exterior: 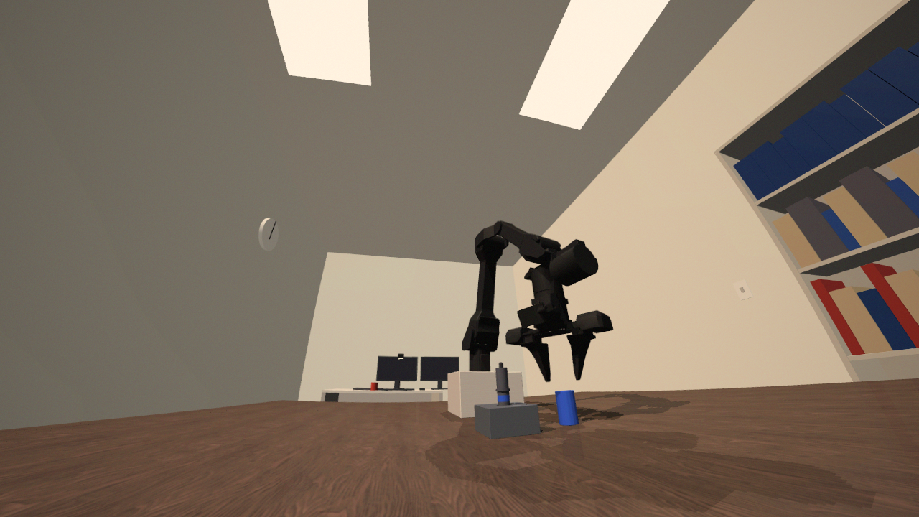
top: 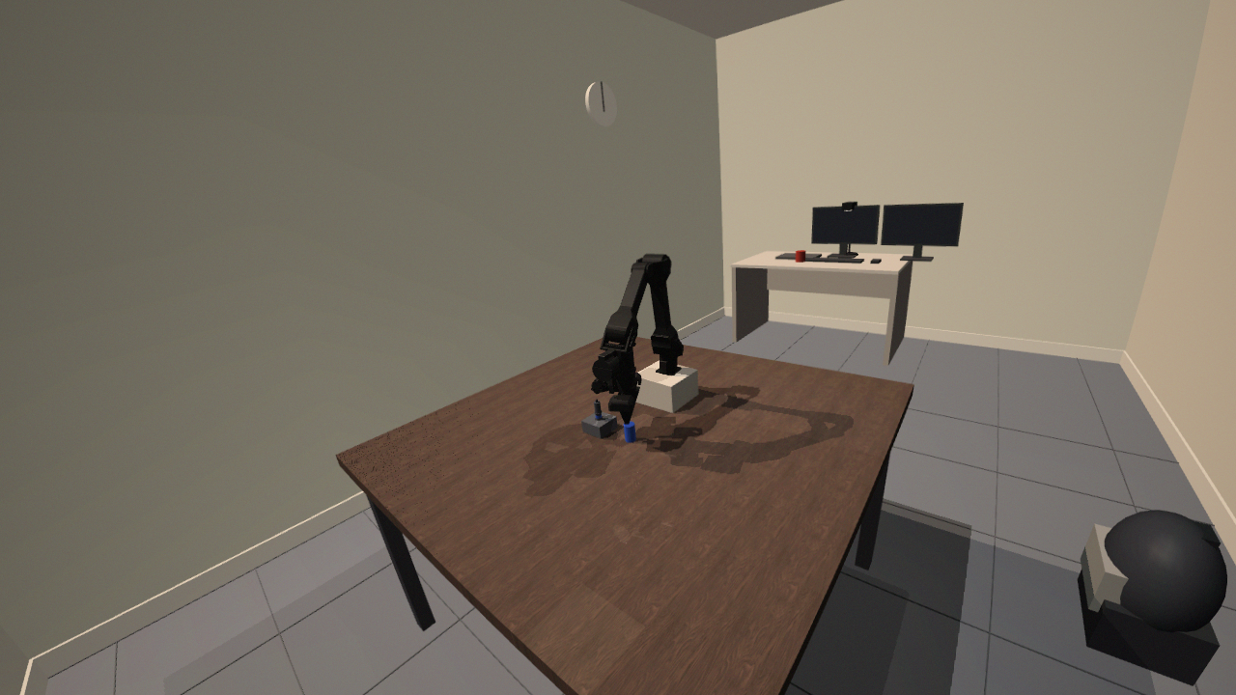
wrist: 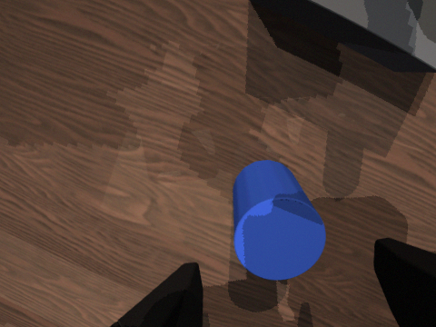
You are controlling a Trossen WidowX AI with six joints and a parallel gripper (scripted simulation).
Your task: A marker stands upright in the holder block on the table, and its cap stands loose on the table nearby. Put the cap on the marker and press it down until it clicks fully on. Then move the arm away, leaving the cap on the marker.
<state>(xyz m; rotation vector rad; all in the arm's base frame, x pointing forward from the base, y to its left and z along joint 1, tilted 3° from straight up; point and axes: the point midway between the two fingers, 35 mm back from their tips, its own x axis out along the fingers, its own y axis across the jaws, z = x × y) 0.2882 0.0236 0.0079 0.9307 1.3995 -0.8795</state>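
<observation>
The blue cap is 40 mm below my gripper tip. The rest, counted from my gripper tip: holder block 10 mm behind, 110 mm to the right, 50 mm below.
</observation>
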